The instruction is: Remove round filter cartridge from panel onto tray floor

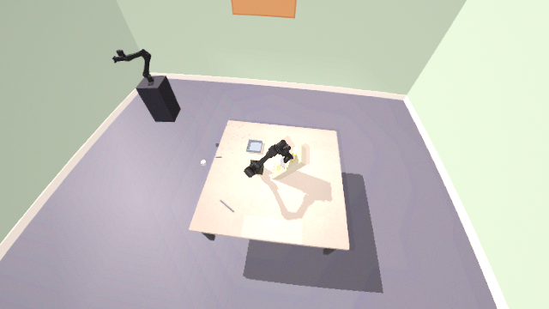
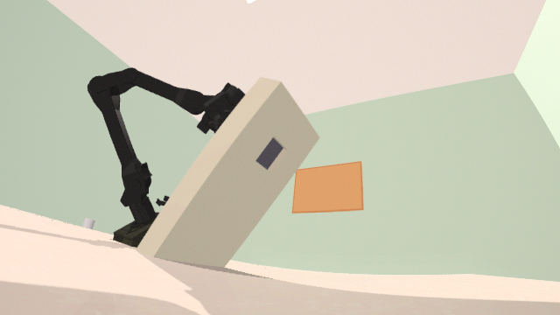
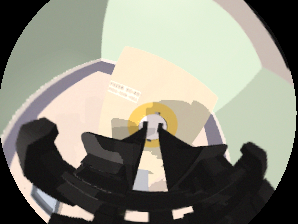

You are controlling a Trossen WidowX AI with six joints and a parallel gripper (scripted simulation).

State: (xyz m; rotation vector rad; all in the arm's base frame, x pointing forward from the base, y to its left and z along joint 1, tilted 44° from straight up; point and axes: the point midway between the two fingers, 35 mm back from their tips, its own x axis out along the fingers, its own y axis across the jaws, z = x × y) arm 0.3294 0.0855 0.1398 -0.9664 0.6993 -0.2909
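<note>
Now: the white round cartridge 2 cm ahead of my gripper tip and 1 cm below it. Also, from my gripper tip: small white cylinder: 87 cm behind, 23 cm below, 9 cm to the left; then tray: 37 cm behind, 33 cm to the left, 24 cm below; then cream service panel: 9 cm below, 3 cm behind.
</note>
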